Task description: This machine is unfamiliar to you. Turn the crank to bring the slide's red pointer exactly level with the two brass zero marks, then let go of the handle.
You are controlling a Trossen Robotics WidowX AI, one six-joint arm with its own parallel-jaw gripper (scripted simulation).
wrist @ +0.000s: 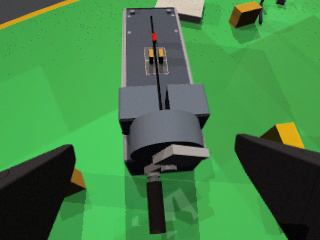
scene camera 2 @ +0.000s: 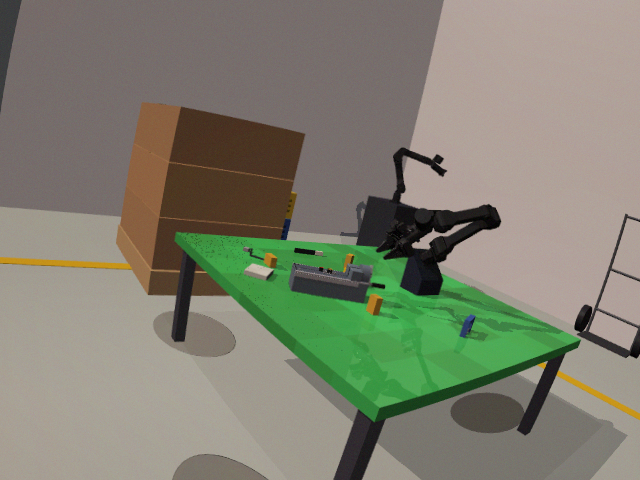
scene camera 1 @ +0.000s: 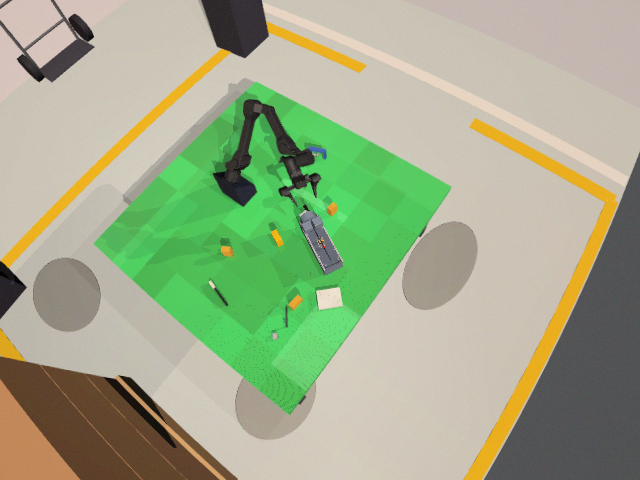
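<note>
Scene camera 1 shows a grey slide machine (scene camera 1: 329,259). In scene camera 2 the gripper (scene camera 2: 379,255) appears, open and holding nothing. The wrist view takes in the gripper (wrist: 157,147) together with the grey slide machine (wrist: 159,105).
</note>
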